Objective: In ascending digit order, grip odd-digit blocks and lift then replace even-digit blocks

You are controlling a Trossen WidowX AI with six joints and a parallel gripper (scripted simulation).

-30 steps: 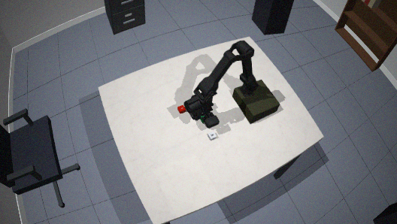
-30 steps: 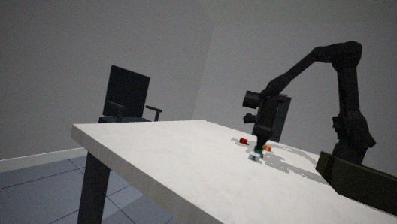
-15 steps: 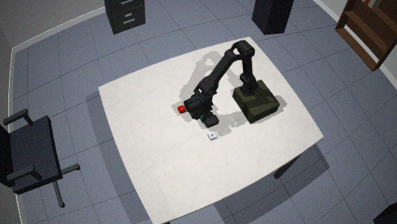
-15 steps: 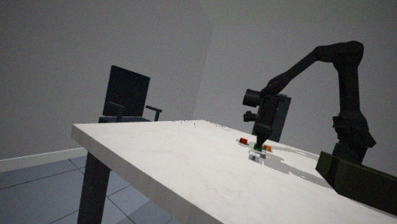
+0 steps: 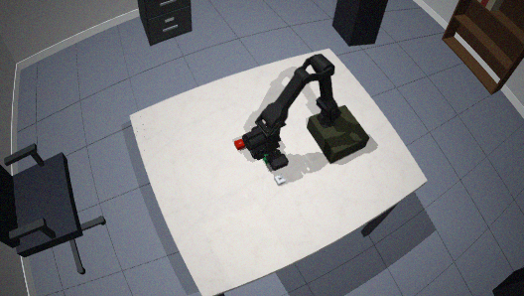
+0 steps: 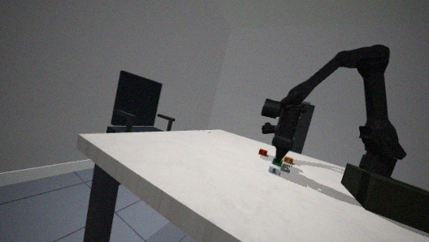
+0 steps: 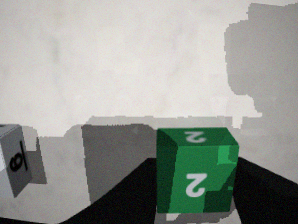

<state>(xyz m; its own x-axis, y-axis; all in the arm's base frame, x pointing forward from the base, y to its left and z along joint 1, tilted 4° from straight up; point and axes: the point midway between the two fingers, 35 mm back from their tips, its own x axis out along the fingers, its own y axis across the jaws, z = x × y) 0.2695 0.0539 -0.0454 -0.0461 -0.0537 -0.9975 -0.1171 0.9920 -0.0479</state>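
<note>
Now: gripper tip right at the green block. The rest, counted from my gripper tip: orange block 12 cm to the right, 3 cm behind; then white block 10 cm to the left, 1 cm behind; then red block 9 cm to the right, 8 cm ahead.
</note>
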